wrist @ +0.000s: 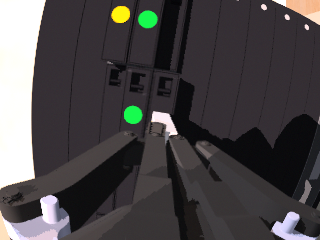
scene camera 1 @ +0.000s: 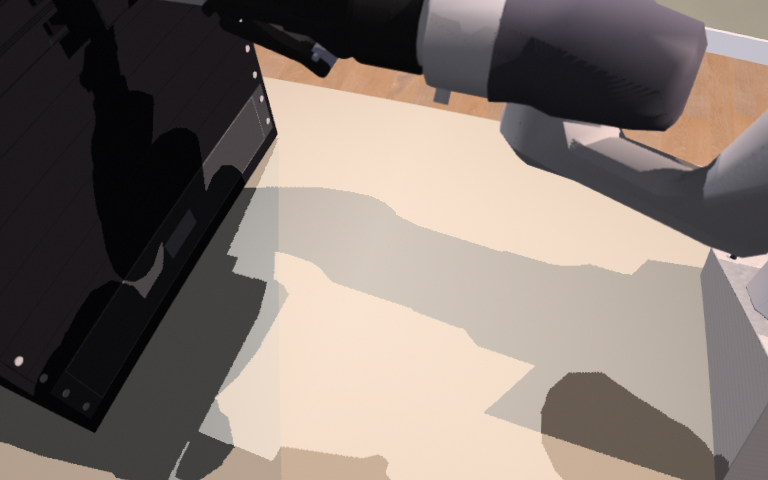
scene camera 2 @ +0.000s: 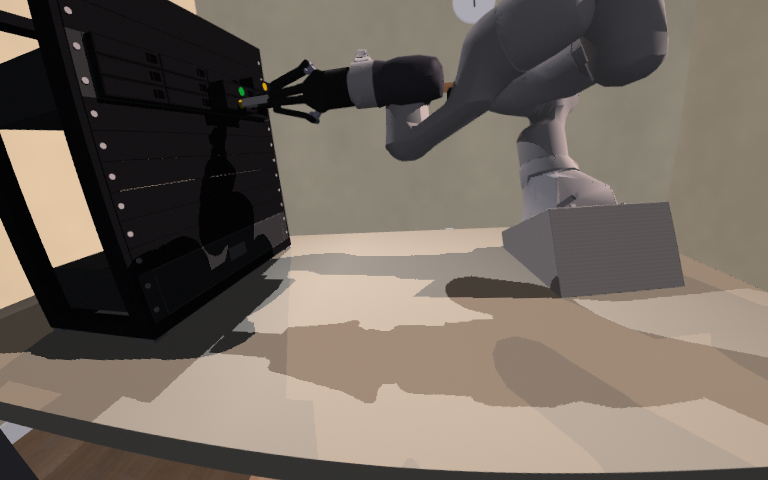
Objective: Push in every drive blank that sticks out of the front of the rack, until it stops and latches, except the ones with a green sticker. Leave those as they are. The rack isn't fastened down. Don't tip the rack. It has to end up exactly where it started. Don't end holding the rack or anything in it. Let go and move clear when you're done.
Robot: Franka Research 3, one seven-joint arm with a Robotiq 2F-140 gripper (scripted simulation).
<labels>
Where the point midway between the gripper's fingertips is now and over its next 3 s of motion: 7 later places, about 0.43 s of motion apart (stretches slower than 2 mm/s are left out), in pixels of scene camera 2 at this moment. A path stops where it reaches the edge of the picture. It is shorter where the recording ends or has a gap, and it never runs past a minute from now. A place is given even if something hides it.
My gripper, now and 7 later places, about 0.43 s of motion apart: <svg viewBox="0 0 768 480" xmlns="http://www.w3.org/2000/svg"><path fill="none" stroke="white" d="M245 103L242 104L240 104L238 105L235 105L234 106L233 106L232 106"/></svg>
</labels>
